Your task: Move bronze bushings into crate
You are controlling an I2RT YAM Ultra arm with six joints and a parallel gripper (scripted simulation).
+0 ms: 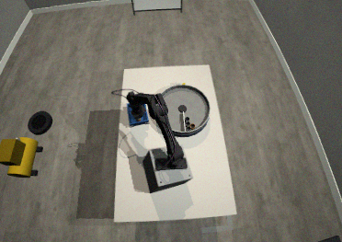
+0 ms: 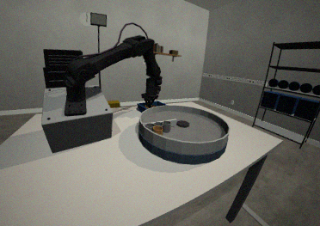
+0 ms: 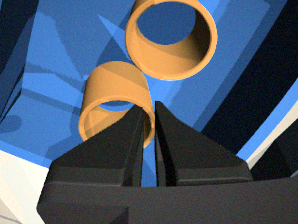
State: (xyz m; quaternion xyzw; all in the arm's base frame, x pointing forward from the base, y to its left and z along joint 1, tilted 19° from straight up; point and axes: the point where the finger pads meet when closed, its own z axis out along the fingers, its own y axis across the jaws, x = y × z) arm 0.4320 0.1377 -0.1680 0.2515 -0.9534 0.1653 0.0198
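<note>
Right now my hand is 4 cm short of the blue crate, 2 cm to the right of it and 2 cm above it. Also, from my hand: turntable: 2 cm ahead, 33 cm to the right, 1 cm above.
</note>
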